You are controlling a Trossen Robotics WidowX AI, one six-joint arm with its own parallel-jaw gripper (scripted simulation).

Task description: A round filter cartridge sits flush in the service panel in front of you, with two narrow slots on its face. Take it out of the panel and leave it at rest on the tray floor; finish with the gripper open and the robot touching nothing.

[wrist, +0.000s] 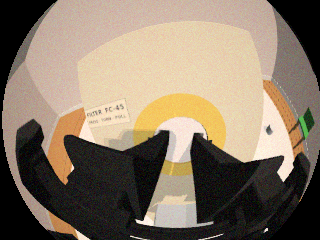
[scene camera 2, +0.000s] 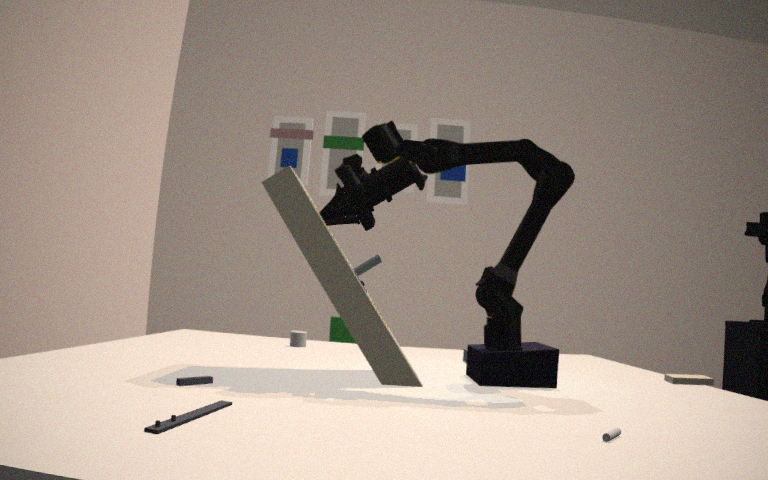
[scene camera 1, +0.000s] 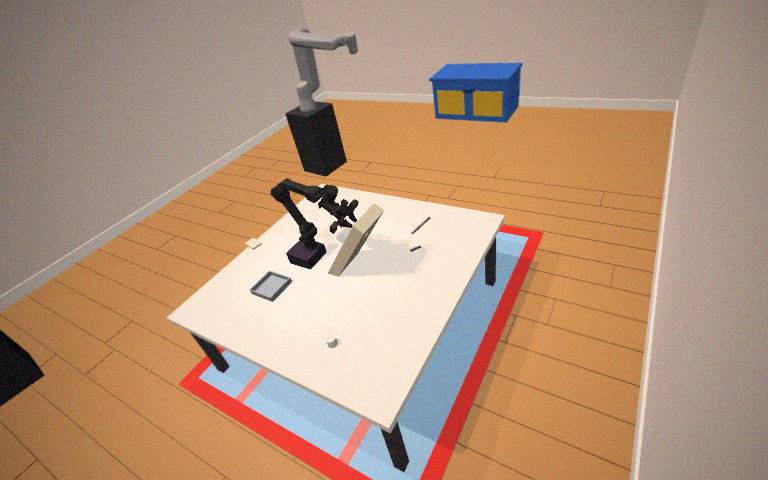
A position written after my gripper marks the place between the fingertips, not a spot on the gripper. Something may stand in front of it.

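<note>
My gripper (scene camera 2: 318, 221) is also there for me to see at (wrist: 180, 136). I see a round filter cartridge (wrist: 182, 128), and with it a tan service panel (wrist: 211, 72). Scene camera 1 does not show the round filter cartridge, hidden by the tan service panel. Scene camera 2 misses the round filter cartridge as well, hidden by the tan service panel.
</note>
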